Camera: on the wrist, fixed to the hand. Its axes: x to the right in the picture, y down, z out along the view.
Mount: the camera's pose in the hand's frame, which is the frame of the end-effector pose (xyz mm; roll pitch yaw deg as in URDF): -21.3 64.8 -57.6 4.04 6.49 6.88
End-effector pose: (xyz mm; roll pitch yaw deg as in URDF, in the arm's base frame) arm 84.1 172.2 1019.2 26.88 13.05 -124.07
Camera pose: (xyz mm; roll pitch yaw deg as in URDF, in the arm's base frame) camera 168.0 146.5 1002.5 32.86 15.58 -114.67
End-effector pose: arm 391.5 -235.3 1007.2 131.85 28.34 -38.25
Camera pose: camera 408.9 -249.4 1093.6 135.62 18.90 -37.96
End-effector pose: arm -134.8 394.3 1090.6 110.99 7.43 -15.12
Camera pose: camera -137.1 426.6 1173.8 114.83 -1.31 -11.51
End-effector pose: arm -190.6 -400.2 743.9 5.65 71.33 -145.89
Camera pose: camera -105.7 -427.4 747.8 38.54 75.19 -115.43
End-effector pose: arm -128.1 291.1 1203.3 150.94 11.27 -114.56
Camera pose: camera -152.1 307.5 1287.7 154.26 2.25 -117.38
